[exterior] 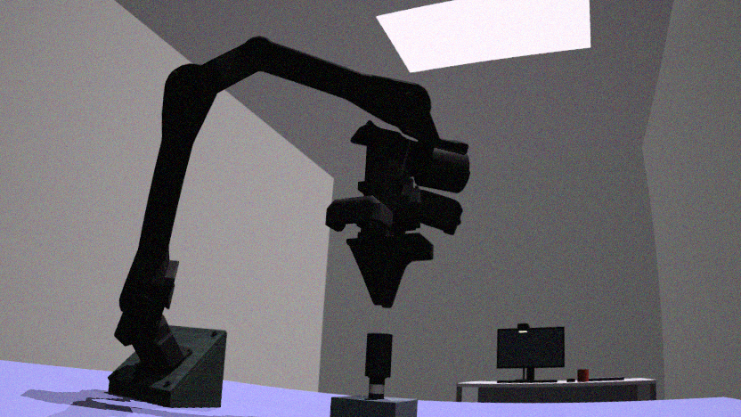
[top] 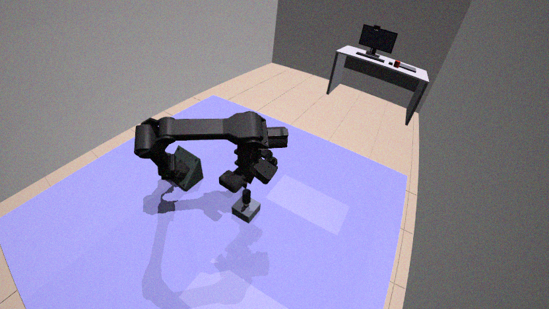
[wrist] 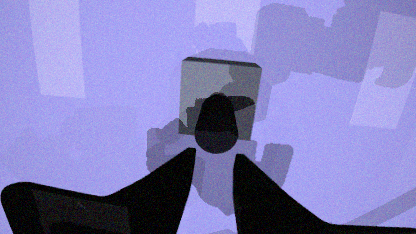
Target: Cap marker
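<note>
The black cap is 60 mm below my gripper tip. Round my gripper tip: grey holder block (130 mm below).
</note>
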